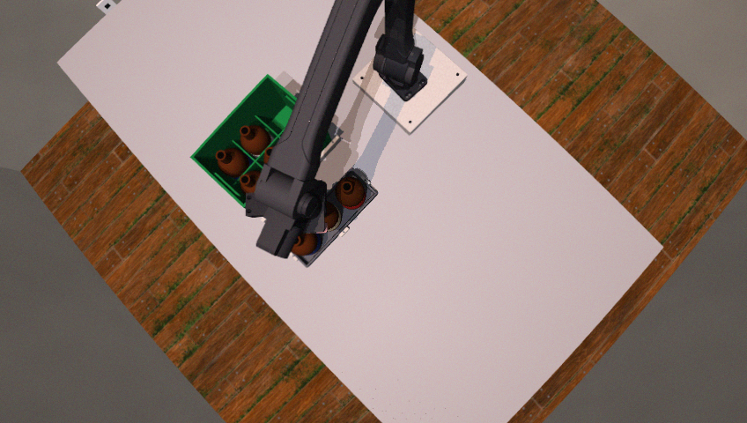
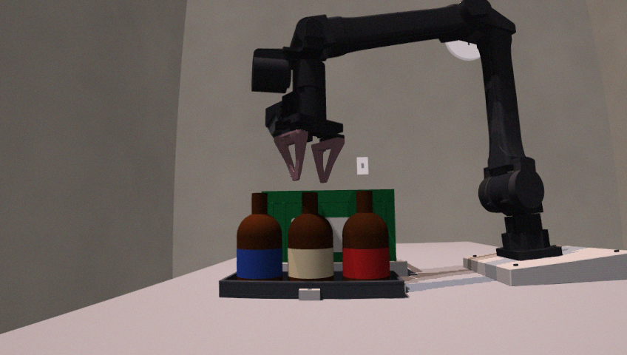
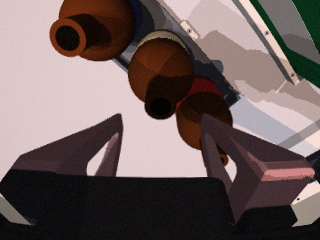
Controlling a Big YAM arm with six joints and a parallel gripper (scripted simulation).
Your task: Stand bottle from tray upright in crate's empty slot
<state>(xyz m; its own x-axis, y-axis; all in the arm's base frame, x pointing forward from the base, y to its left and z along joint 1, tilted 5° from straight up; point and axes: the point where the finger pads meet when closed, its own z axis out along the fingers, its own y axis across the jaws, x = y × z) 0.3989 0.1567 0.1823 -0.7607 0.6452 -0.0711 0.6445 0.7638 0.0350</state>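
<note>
Now: hand 170 mm above the dark tray. Also, from my hand: green crate (230 mm to the right, 100 mm below).
</note>
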